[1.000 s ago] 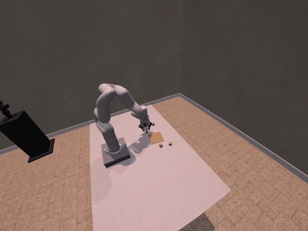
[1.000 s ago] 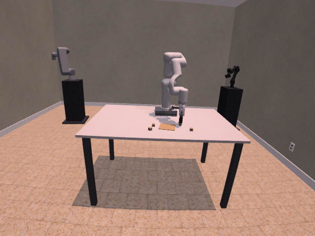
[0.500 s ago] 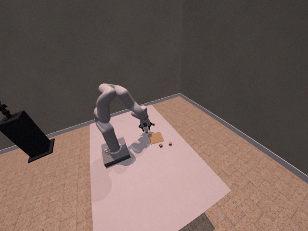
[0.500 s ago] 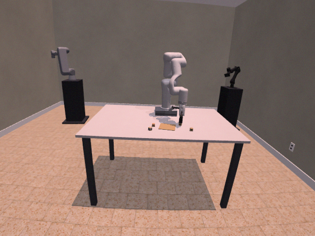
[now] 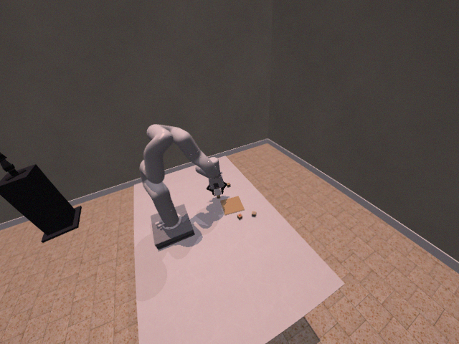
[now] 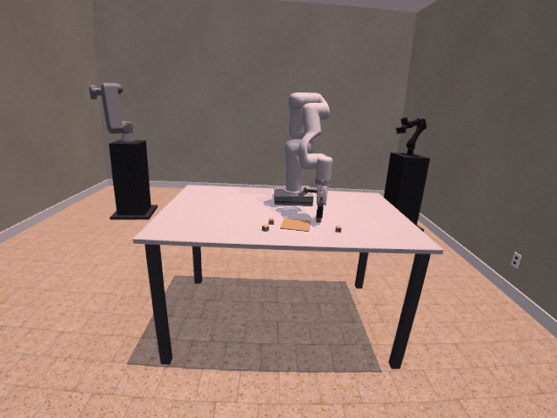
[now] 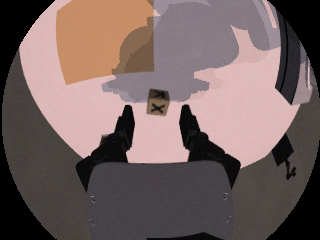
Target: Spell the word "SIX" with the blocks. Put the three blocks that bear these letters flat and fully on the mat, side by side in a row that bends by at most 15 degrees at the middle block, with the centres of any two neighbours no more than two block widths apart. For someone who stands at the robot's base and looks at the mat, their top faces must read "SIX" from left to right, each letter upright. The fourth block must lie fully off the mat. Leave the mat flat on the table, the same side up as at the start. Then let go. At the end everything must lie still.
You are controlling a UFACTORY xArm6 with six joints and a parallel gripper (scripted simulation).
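The tan mat is 40 mm ahead of my hand, 130 mm to the right of it and 50 mm below it.
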